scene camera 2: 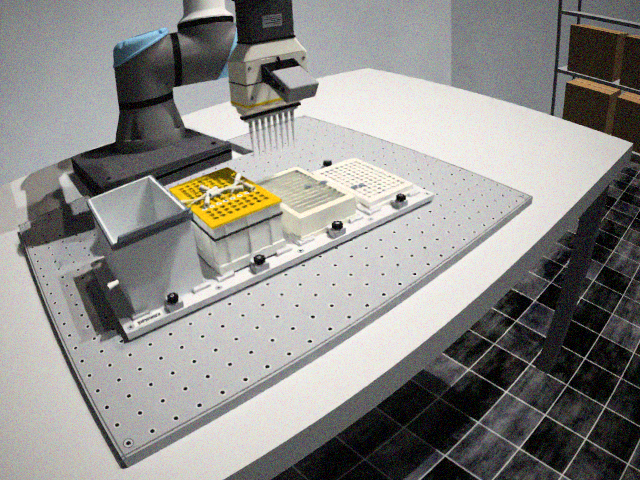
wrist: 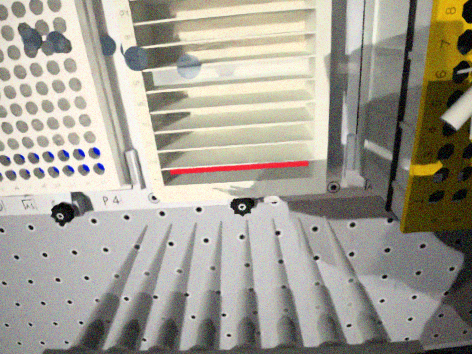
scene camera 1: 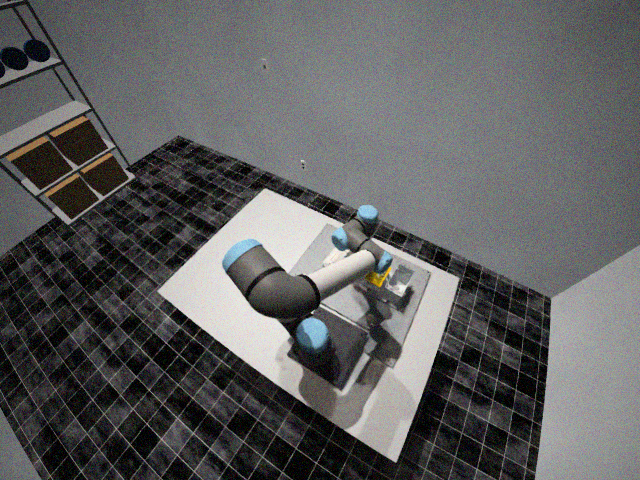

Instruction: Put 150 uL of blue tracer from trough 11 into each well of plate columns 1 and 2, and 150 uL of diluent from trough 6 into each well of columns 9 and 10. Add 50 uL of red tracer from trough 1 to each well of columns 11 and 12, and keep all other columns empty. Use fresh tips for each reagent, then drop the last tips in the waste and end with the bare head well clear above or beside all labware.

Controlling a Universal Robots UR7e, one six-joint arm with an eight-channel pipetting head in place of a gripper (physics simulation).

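Observation:
My pipetting head (scene camera 2: 272, 135) (wrist: 237, 225) carries a row of tips, hanging high on the arm side of the labware. In the wrist view the tip ends appear over the perforated board, below the reservoir; no coloured liquid shows in them. The cream reservoir (scene camera 2: 316, 223) (wrist: 200, 191) has a red strip of liquid (wrist: 240, 168) in its end trough. The white plate (scene camera 2: 387, 194) (wrist: 102, 131) shows blue in the two end columns; part of it is outside the wrist view. Blue-grey round spots show over plate and reservoir. The yellow-topped tip rack (scene camera 2: 237, 248) (wrist: 417, 200) has loose tips across its top.
The grey waste bin (scene camera 2: 149, 263) stands beside the tip rack, at the far end from the plate. Black knobs (scene camera 2: 337, 225) (wrist: 242, 206) stand along the labware rail. The arm's dark base (scene camera 2: 155, 160) is behind the labware. Shelving with brown boxes (scene camera 1: 80, 139) stands farther off.

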